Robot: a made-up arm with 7 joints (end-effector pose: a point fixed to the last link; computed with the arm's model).
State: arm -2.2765 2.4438 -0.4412 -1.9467 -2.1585 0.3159 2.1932
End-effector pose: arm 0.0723 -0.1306 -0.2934 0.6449 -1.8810 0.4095
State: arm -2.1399 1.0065 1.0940 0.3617 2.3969 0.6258 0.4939
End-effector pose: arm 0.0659 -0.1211 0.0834 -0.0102 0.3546 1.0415
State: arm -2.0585 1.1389 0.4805 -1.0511 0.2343 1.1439 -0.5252
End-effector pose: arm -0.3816 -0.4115 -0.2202 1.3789 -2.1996 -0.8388
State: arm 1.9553 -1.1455 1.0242 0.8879 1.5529 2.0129 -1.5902
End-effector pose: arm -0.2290 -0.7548 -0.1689 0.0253 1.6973 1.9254
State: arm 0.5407 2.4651 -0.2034 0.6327 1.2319 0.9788 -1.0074
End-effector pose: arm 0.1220 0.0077 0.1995 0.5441 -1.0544 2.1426
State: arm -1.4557 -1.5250 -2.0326 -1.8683 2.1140 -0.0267 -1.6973
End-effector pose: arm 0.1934 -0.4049 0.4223 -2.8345 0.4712 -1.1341
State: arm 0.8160 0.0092 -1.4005 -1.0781 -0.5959 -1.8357 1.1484
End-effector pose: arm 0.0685 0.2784 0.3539 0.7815 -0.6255 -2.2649
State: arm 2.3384 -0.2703 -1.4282 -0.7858 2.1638 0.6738 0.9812
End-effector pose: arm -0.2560 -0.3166 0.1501 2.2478 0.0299 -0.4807
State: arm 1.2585 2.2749 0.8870 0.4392 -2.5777 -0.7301 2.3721
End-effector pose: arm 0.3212 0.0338 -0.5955 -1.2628 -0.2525 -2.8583
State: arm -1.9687 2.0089 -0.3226 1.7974 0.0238 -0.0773 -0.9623
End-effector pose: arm -0.5673 -0.0237 0.1728 -1.0195 -0.8929 2.8092
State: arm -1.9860 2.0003 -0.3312 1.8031 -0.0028 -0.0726 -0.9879
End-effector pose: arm -0.5770 -0.0260 0.1695 -0.9637 -0.9017 2.8479
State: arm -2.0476 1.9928 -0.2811 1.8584 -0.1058 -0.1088 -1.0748
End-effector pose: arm -0.6129 -0.0352 0.1245 0.8385 0.9000 -2.8145
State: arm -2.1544 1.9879 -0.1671 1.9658 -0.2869 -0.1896 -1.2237
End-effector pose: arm -0.6628 -0.0622 0.0191 0.6777 0.8565 -2.7042
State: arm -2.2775 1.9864 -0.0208 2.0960 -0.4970 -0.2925 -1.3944
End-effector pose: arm -0.6829 -0.1120 -0.1346 0.5564 0.7219 -2.5411
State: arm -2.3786 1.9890 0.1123 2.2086 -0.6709 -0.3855 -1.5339
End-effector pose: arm -0.6510 -0.1667 -0.2796 0.5149 0.5343 -2.3958
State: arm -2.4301 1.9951 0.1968 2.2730 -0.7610 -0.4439 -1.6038
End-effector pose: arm -0.6063 -0.1973 -0.3612 0.5348 0.4077 -2.3163
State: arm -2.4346 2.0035 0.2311 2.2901 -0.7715 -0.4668 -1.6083
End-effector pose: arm -0.5865 -0.1981 -0.3822 0.5806 0.3870 -2.2958
